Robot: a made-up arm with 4 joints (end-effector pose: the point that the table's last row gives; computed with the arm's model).
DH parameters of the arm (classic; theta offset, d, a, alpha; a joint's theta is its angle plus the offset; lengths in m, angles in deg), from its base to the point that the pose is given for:
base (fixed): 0 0.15 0 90
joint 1: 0 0 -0.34 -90
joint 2: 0 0.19 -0.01 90
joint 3: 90 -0.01 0.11 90
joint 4: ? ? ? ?
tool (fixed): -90 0.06 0 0
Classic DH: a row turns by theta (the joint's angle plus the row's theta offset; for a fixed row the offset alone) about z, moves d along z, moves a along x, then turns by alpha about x.
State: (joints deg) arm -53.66 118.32 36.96 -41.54
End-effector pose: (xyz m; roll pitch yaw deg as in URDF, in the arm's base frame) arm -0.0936 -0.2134 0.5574 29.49 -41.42 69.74
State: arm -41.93 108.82 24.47 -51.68
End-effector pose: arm -0.1868 -0.1933 0.5601 -4.58 -30.29 86.13
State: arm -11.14 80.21 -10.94 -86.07
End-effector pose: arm -0.3931 -0.1331 0.4425 -74.82 12.62 82.51
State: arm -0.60 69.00 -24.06 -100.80
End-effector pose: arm -0.4331 -0.1193 0.3842 -100.19 24.27 69.25
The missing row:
joint 4: -90 -0.14 0.12 -90
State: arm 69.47 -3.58 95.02 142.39
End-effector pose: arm -0.2046 -0.1131 -0.2862 -41.09 -15.52 179.68
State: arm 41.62 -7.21 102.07 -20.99
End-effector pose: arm -0.3338 0.1551 -0.1100 153.07 -36.39 178.13
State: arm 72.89 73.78 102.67 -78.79
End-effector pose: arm -0.1749 0.0419 -0.2396 171.71 -13.21 -167.51
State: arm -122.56 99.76 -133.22 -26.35
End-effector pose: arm 0.4570 0.1396 0.4636 34.01 -17.12 -135.08
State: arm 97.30 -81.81 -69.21 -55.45
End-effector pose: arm -0.3067 0.0354 -0.1074 29.49 -9.73 -20.88
